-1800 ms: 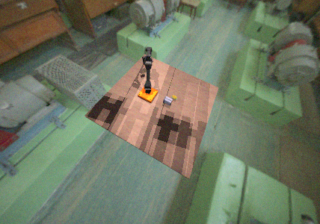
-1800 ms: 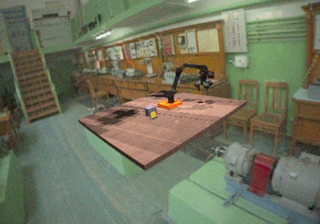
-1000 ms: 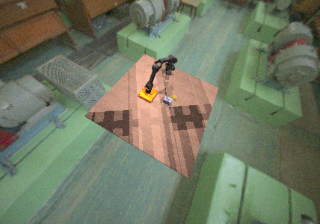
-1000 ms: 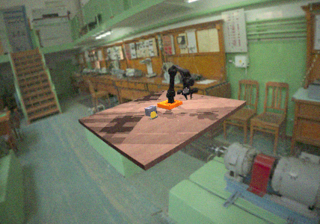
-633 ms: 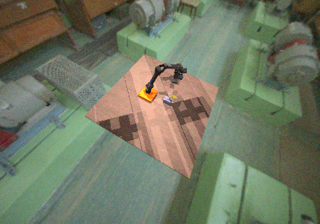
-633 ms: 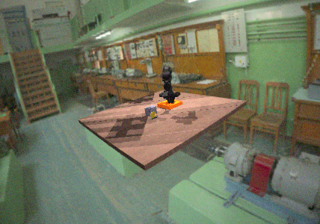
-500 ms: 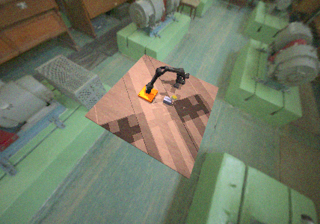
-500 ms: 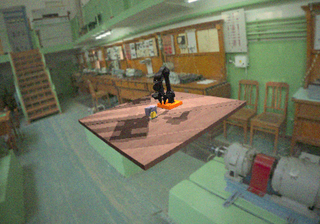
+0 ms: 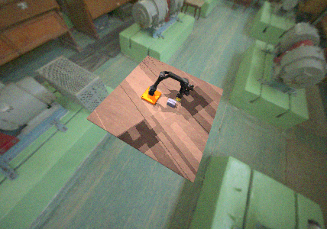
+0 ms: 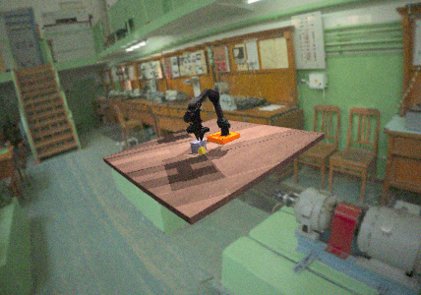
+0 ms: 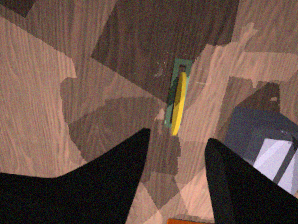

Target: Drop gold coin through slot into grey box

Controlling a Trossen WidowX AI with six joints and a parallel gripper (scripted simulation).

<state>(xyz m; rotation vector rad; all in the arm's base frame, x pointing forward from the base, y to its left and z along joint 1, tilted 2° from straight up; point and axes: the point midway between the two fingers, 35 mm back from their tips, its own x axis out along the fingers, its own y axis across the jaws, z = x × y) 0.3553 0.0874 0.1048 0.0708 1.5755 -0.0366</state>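
Now: gripper tip 10 mm past the gold coin and 80 mm above it.
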